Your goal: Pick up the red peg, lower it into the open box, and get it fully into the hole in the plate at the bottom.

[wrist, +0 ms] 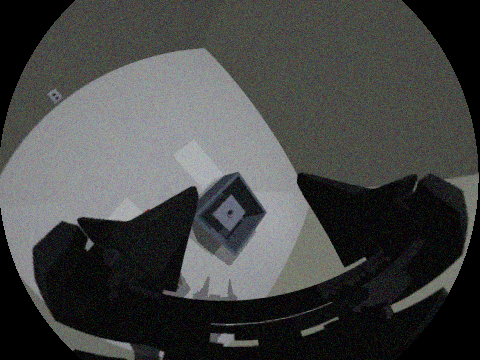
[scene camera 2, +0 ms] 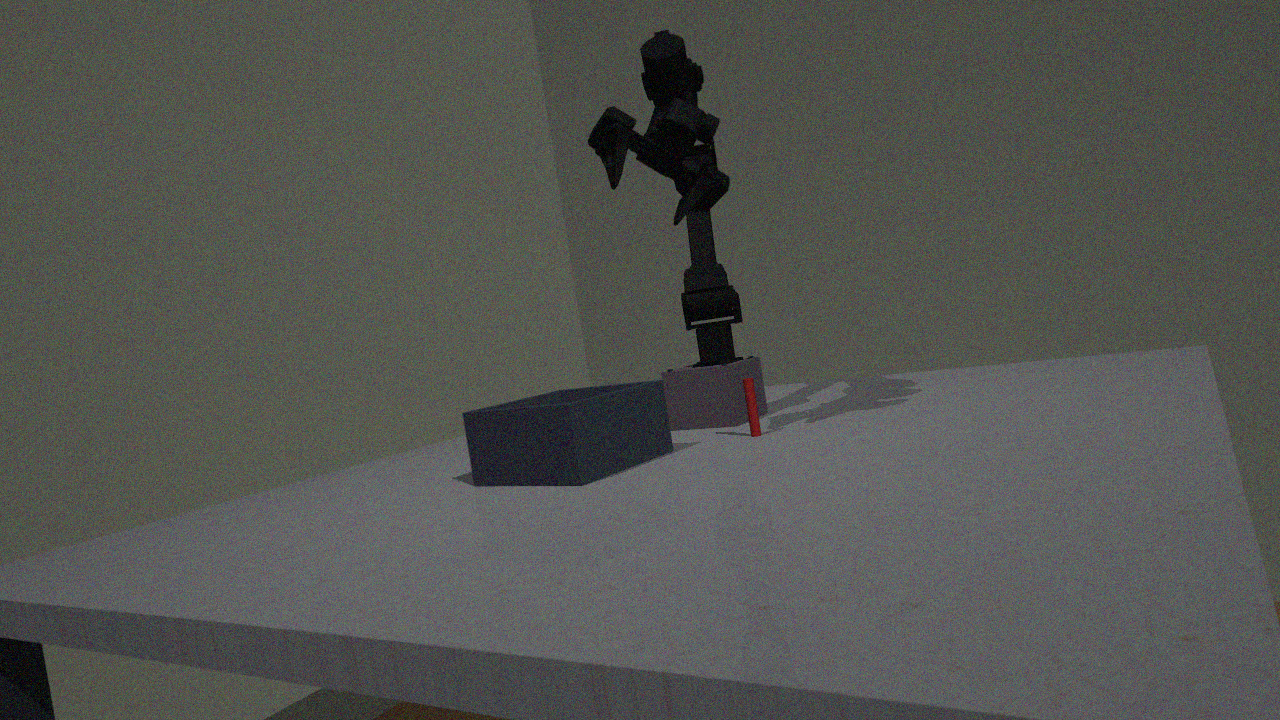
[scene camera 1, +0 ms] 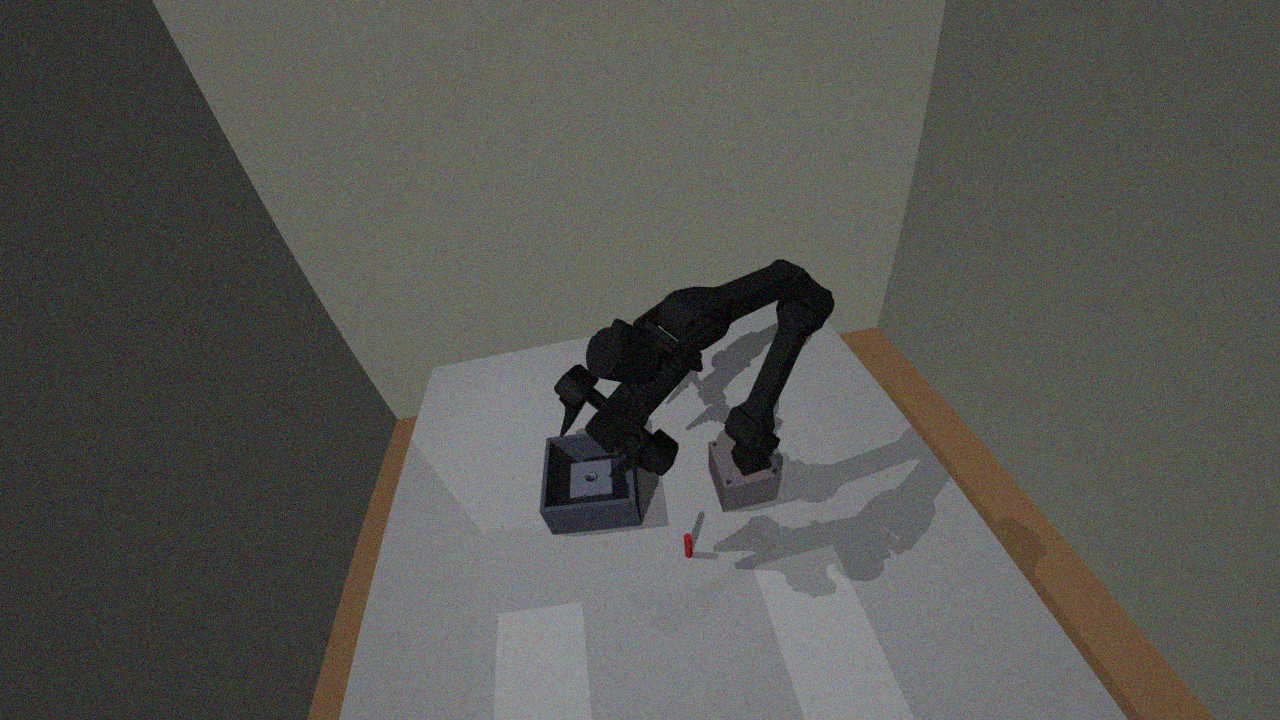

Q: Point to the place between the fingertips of my gripper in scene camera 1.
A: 586, 455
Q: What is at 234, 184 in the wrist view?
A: A blue-grey box.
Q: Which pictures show my gripper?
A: The wrist view, scene camera 2 and scene camera 1: all of them.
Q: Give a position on a light plate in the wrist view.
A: At 227, 211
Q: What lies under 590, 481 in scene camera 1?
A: A light plate.
